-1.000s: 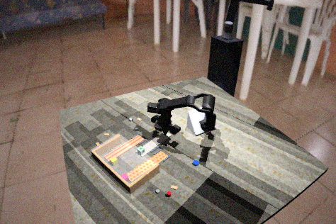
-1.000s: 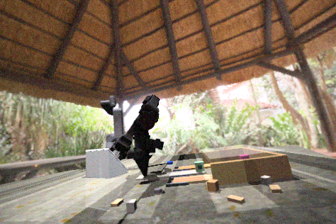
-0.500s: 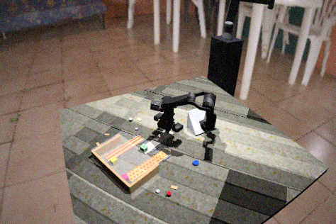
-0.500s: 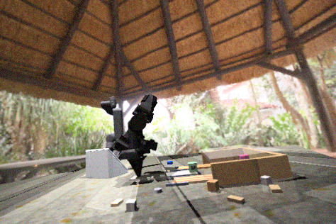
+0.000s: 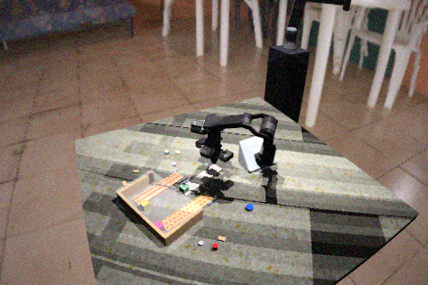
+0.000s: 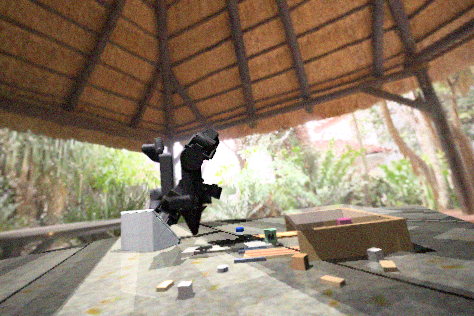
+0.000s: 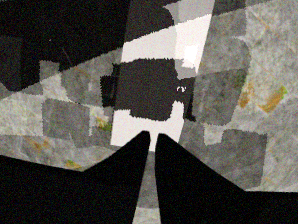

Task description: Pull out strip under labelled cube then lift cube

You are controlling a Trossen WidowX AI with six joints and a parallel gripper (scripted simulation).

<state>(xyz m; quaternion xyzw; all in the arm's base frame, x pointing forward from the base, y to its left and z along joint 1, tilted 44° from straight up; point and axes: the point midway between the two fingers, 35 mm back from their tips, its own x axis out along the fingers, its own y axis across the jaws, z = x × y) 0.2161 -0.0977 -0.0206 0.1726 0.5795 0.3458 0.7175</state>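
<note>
My gripper tip is 190 mm short of the labelled cube, 60 mm to the right of it and 20 mm above it. Round my gripper tip: red disc 220 mm ahead, 380 mm to the left, 30 mm below; then blue disc 290 mm to the left, 40 mm below.
</note>
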